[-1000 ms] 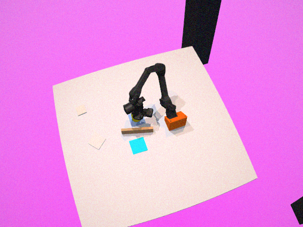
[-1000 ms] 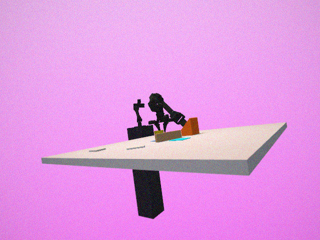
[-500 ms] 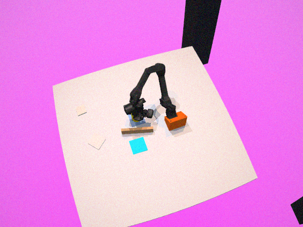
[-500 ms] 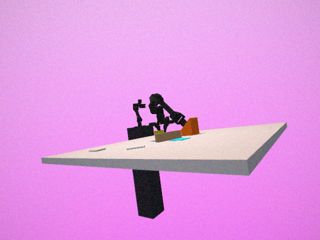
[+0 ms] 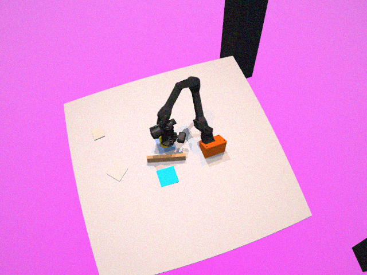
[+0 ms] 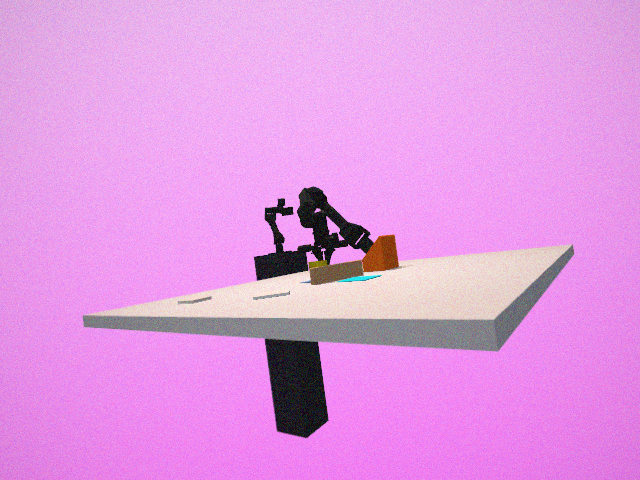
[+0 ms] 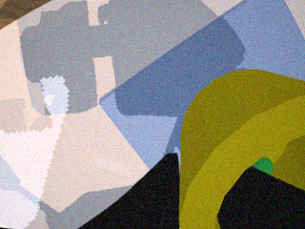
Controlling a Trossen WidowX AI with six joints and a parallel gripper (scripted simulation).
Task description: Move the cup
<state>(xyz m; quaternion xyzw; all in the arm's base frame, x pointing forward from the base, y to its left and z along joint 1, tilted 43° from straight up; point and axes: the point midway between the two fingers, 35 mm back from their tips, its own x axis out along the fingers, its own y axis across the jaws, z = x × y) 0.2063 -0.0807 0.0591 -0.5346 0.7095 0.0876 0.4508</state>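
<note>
Right now the green marble is 30 mm to the right of my gripper tip, 20 mm below it and 20 mm ahead of it. Also, from my gripper tip: pale blue pad (50 mm below, 20 mm to the right, 20 mm ahead); then blue marble (40 mm ahead, 20 mm to the right, 20 mm below); then yellow cup (20 mm to the right, 20 mm ahead).
</note>
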